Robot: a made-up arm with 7 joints. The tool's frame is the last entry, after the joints. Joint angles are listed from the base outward.
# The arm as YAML. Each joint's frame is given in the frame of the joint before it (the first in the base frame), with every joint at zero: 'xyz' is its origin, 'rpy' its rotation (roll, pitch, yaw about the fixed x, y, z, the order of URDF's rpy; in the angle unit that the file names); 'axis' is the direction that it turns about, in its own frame. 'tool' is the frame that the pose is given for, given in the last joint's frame.
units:
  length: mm
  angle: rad
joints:
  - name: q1
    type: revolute
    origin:
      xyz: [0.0, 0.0, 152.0]
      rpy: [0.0, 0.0, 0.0]
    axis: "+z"
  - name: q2
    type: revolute
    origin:
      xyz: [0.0, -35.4, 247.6]
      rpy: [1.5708, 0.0, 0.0]
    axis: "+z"
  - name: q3
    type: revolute
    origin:
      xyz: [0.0, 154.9, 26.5]
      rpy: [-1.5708, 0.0, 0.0]
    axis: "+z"
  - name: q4
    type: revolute
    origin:
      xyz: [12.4, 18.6, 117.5]
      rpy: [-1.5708, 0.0, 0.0]
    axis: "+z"
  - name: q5
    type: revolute
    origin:
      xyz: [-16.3, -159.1, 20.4]
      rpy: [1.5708, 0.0, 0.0]
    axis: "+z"
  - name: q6
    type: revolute
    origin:
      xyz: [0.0, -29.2, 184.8]
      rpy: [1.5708, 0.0, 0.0]
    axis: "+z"
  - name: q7
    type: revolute
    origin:
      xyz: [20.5, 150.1, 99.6]
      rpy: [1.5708, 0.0, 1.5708]
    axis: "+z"
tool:
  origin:
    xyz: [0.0, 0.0, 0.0]
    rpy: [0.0, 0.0, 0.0]
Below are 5 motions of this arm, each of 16 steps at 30 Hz.
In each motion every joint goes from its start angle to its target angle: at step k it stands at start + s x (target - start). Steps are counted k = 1, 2, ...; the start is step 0. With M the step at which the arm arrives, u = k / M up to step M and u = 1 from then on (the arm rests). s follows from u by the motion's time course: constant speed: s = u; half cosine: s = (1 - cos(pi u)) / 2; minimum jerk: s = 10 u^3 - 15 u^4 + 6 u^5.
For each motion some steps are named. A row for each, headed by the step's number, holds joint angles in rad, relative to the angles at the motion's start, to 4 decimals.
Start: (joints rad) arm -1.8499 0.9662 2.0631 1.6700 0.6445 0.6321 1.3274
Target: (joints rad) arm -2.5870 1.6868 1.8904 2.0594 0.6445 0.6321 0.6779
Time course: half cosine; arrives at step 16
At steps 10, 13, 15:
10: -0.5096 0.4982 -0.1194 0.2692 0.0000 0.0000 -0.4490
13: -0.6750 0.6599 -0.1581 0.3566 0.0000 0.0000 -0.5948
15: -0.7300 0.7137 -0.1710 0.3857 0.0000 0.0000 -0.6433

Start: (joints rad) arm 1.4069 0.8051 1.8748 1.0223 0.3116 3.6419 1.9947
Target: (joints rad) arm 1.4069 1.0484 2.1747 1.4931 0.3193 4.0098 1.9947
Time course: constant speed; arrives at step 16
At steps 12, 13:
12: 0.0000 0.1825 0.2249 0.3531 0.0058 0.2759 0.0000
13: 0.0000 0.1977 0.2437 0.3825 0.0063 0.2989 0.0000

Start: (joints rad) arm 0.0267 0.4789 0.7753 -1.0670 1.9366 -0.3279 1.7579
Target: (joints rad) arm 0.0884 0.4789 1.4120 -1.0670 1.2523 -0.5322 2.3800
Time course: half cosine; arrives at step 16
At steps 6, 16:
6: 0.0190 0.0000 0.1965 0.0000 -0.2112 -0.0631 0.1920
16: 0.0617 0.0000 0.6367 0.0000 -0.6843 -0.2043 0.6221

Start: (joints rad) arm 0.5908 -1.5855 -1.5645 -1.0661 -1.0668 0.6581 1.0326
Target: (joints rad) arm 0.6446 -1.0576 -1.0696 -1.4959 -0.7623 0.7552 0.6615
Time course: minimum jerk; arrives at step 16
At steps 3, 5, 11, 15, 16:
3: 0.0026 0.0257 0.0241 -0.0210 0.0149 0.0047 -0.0181
5: 0.0097 0.0950 0.0891 -0.0774 0.0548 0.0175 -0.0668
11: 0.0441 0.4329 0.4058 -0.3524 0.2497 0.0796 -0.3043
15: 0.0537 0.5267 0.4938 -0.4288 0.3038 0.0969 -0.3703
16: 0.0538 0.5279 0.4949 -0.4298 0.3045 0.0971 -0.3711

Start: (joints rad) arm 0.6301 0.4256 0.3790 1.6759 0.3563 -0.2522 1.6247
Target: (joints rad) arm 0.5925 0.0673 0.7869 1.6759 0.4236 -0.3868 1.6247
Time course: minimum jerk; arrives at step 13
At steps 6, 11, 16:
6: -0.0161 -0.1534 0.1746 0.0000 0.0288 -0.0576 0.0000
11: -0.0365 -0.3481 0.3963 0.0000 0.0654 -0.1308 0.0000
16: -0.0376 -0.3583 0.4079 0.0000 0.0673 -0.1346 0.0000

